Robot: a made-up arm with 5 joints.
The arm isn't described. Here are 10 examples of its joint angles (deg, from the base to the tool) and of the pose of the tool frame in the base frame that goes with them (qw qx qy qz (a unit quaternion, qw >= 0); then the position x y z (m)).
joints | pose
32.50 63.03 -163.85 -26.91 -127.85 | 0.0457 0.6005 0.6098 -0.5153 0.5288 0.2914 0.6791
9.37 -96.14 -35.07 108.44 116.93 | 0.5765 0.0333 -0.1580 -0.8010 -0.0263 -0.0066 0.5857
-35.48 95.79 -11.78 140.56 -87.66 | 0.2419 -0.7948 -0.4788 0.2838 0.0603 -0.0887 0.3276
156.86 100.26 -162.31 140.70 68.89 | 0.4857 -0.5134 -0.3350 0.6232 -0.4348 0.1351 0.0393
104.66 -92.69 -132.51 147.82 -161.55 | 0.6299 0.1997 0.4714 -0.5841 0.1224 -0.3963 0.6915
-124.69 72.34 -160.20 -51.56 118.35 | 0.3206 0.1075 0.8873 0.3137 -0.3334 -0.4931 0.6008
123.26 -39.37 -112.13 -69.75 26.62 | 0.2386 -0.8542 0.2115 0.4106 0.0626 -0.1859 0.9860
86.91 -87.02 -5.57 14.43 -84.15 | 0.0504 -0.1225 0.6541 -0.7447 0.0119 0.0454 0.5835
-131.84 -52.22 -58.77 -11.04 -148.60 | 0.5602 -0.5441 0.5969 0.1837 -0.0854 -0.0461 0.9321
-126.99 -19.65 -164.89 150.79 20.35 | 0.2476 -0.3827 -0.1827 -0.8711 -0.0081 -0.0643 0.9242
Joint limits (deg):
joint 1: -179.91..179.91
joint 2: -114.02..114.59
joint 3: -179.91..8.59
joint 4: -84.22..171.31
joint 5: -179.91..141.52
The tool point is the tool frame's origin. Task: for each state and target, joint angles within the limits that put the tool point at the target. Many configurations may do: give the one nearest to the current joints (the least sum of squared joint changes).
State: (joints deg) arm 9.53 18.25 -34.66 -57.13 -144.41
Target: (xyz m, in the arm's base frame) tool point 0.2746 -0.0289 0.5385
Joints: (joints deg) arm 3.57 -4.72 -6.28 -66.41 -143.31
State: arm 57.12 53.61 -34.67 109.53 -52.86
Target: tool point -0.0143 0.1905 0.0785
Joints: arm 90.53 77.91 -67.72 86.97 -46.93
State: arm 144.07 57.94 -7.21 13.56 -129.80
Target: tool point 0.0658 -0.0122 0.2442
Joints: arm 154.07 86.62 3.26 19.19 -133.29
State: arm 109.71 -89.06 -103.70 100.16 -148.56
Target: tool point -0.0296 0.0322 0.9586
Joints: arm 150.41 -49.83 -103.36 89.13 -168.76
